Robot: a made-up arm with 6 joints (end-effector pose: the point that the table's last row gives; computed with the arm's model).
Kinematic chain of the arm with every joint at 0, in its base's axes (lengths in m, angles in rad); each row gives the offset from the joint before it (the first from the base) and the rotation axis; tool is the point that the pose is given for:
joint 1: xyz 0 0 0.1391 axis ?
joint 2: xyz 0 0.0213 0 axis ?
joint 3: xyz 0 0 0.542 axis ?
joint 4: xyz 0 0 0.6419 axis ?
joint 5: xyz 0 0 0 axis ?
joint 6: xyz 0 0 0.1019 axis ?
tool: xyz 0 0 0
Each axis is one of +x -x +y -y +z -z.
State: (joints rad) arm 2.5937 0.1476 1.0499 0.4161 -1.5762 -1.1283
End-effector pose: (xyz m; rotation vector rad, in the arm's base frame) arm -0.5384 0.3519 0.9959 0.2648 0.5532 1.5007
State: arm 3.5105 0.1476 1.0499 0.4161 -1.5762 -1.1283
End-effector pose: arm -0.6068 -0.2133 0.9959 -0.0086 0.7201 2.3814
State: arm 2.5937 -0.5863 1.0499 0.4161 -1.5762 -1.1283
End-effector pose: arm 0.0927 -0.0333 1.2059 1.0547 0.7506 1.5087
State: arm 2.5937 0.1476 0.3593 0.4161 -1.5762 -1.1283
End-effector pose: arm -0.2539 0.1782 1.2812 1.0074 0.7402 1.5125
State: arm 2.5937 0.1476 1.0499 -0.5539 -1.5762 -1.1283
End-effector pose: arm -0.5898 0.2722 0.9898 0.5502 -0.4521 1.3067
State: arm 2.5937 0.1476 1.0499 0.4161 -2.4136 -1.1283
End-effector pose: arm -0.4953 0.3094 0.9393 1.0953 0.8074 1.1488
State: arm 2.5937 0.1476 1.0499 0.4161 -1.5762 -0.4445
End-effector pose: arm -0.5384 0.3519 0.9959 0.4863 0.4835 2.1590
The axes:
joint 1: +z
joint 2: +y
joint 3: +y
joint 4: +z
joint 5: +y
joint 6: +z

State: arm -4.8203 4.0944 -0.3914 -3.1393 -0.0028 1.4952
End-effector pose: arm -0.1114 -0.8308 -0.8044 2.5785 -0.0446 -0.0676
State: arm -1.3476 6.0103 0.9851 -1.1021 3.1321 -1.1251
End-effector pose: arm 0.0658 -0.1975 1.0695 -1.5506 -1.9949 -0.5827
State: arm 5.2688 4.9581 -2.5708 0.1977 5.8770 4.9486
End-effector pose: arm 0.0149 0.0014 -0.2380 -0.1012 2.3074 -1.3690
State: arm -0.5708 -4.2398 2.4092 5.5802 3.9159 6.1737
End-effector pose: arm -0.0085 0.0855 -0.3063 0.6473 1.8141 0.3661
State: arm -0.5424 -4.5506 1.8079 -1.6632 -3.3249 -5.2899
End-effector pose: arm 0.2807 -0.1659 -0.4481 0.4919 -0.2307 2.0356
